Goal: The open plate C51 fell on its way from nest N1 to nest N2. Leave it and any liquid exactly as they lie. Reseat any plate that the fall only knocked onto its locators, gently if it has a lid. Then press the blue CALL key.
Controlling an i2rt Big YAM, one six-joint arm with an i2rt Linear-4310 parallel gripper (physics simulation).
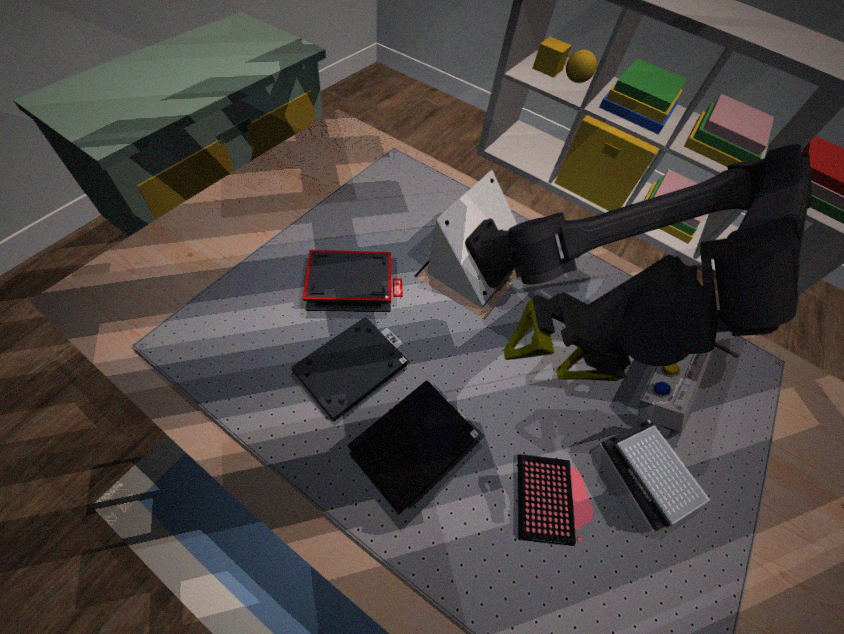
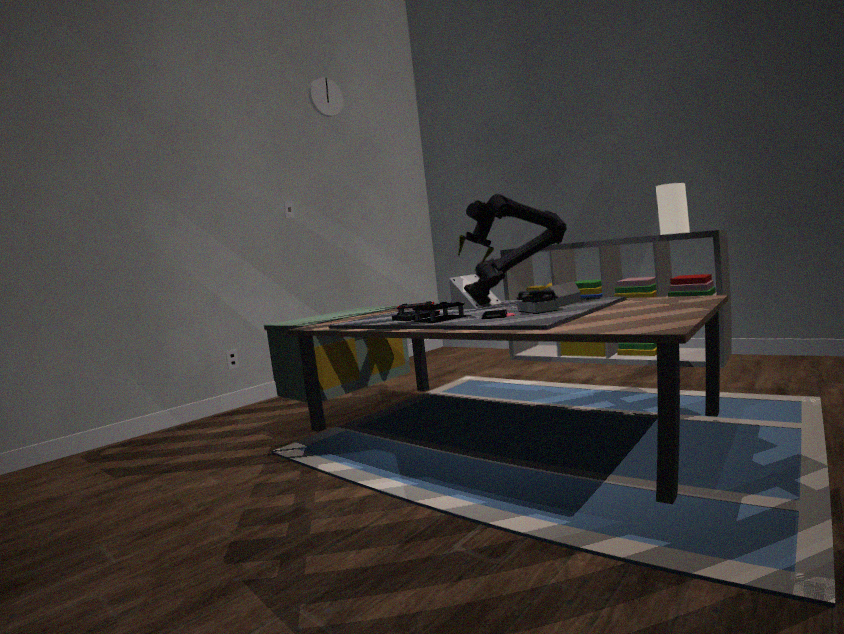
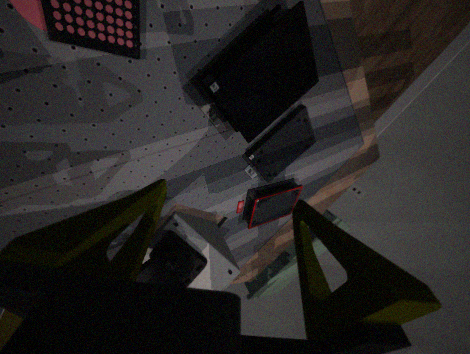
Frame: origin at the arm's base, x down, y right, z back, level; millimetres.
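Where they show: gripper, fingertip midpoint: (image 1: 532, 365) (image 2: 469, 260) (image 3: 232, 196); arm's base, link origin: (image 1: 487, 253) (image 2: 476, 295) (image 3: 179, 256).
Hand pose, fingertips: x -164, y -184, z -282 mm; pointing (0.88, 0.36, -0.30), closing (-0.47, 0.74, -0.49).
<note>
Each offset is from my fingertips to the centre of the thing. "spot": to the spot under its first point.
The open plate C51 {dx +208, dy -134, dz -61 mm} (image 1: 545, 499) (image 3: 92, 22), dark with pink-filled wells, lies on the perforated mat. A pink puddle {dx +215, dy -159, dz -46 mm} (image 1: 581, 501) (image 3: 31, 12) shows at its side. A pale plate {dx +140, dy -254, dz +54 mm} (image 1: 661, 474) sits tilted and off-centre on a black nest {spot: dx +161, dy -231, dz +19 mm} (image 1: 633, 485) at the right; whether it has a lid I cannot tell. Nest N2 {dx +201, dy +254, dz -73 mm} (image 1: 350, 368) (image 3: 282, 142) shows no plate. The blue CALL key {spot: dx +147, dy -213, dz +198 mm} (image 1: 661, 388) is on the grey key box {dx +174, dy -243, dz +276 mm} (image 1: 665, 409), partly behind the arm. My gripper (image 1: 533, 366) (image 2: 472, 257) (image 3: 232, 196) is open and empty, high above the mat.
A taller black platform {dx +186, dy +82, dz -122 mm} (image 1: 416, 447) (image 3: 260, 70) stands between N2 and C51. A red-edged dark stand (image 1: 349, 275) (image 3: 275, 205) is beyond N2. A white sloping panel (image 1: 463, 225) (image 3: 215, 260) rises near the arm. A yellow key {dx +152, dy -219, dz +252 mm} (image 1: 671, 368) is beside the blue one.
</note>
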